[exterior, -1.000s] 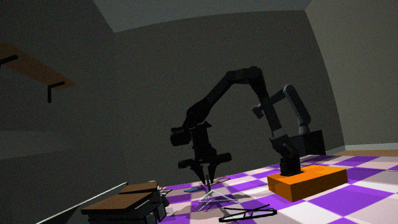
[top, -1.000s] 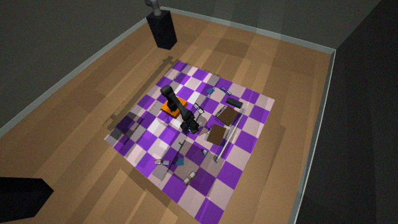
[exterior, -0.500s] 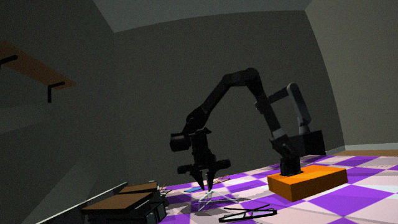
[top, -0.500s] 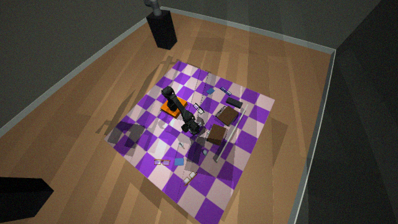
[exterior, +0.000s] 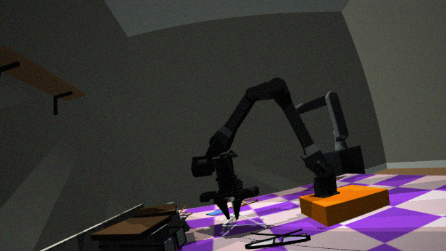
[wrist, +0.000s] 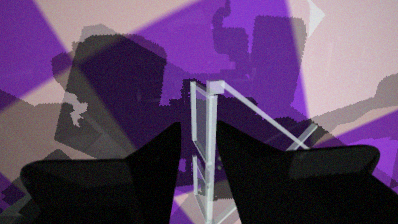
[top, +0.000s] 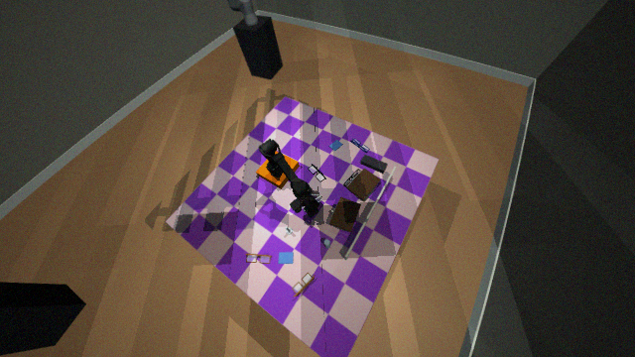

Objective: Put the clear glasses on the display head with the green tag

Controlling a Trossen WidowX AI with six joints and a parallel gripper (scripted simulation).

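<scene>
The round foot lies 40 mm behind my gripper tip and 170 mm to the right of it. From my gripper tip the other things lie so: black case (270 mm ahead, 440 mm to the left, 10 mm below).
</scene>
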